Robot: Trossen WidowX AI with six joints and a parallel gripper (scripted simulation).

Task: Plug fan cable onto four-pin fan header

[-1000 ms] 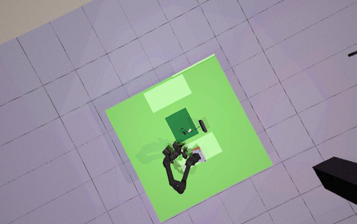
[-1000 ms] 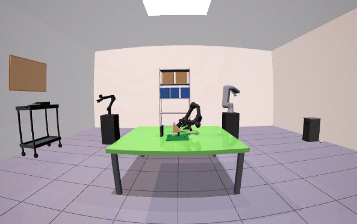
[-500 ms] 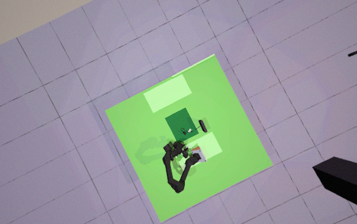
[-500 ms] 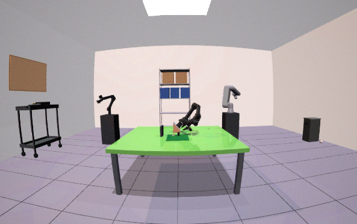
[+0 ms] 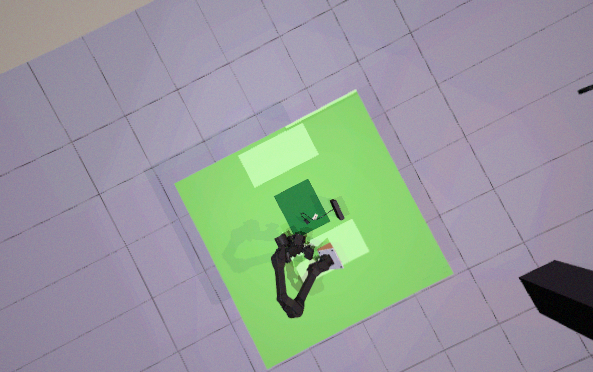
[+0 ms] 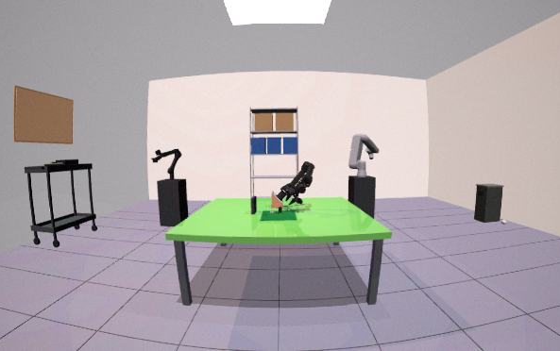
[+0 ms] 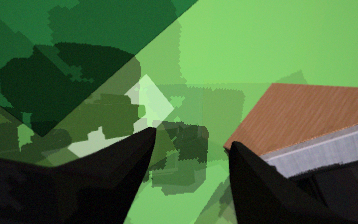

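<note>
Right now the dark fan plug is 120 mm ahead of my gripper tip, 60 mm to the right of it and 30 mm below it. Also, from my gripper tip: dark green board 200 mm ahead, 70 mm to the right, 70 mm below; white four-pin header 120 mm to the right, 120 mm ahead, 50 mm below; fan 250 mm to the right, 100 mm ahead, 10 mm above.
</note>
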